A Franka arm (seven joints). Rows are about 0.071 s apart.
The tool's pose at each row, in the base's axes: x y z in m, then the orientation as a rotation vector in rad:
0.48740, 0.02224, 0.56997, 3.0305, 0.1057, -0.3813
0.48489, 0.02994, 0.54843, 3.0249, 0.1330, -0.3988
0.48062, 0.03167, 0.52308, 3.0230, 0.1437, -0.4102
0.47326, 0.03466, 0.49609, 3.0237, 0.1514, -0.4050
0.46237, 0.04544, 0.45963, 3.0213, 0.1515, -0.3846
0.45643, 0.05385, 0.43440, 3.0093, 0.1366, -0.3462
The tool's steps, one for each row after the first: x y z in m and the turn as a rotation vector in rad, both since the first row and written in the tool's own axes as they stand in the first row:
0.00340, -0.00949, 0.02069, -0.0042, -0.0111, -0.0180
0.00571, -0.01347, 0.04604, -0.0047, -0.0184, -0.0253
0.00552, -0.01907, 0.07361, -0.0051, -0.0147, -0.0302
0.00473, -0.03342, 0.11046, -0.0105, -0.0018, -0.0292
0.00578, -0.04416, 0.13548, -0.0271, 0.0212, -0.0167

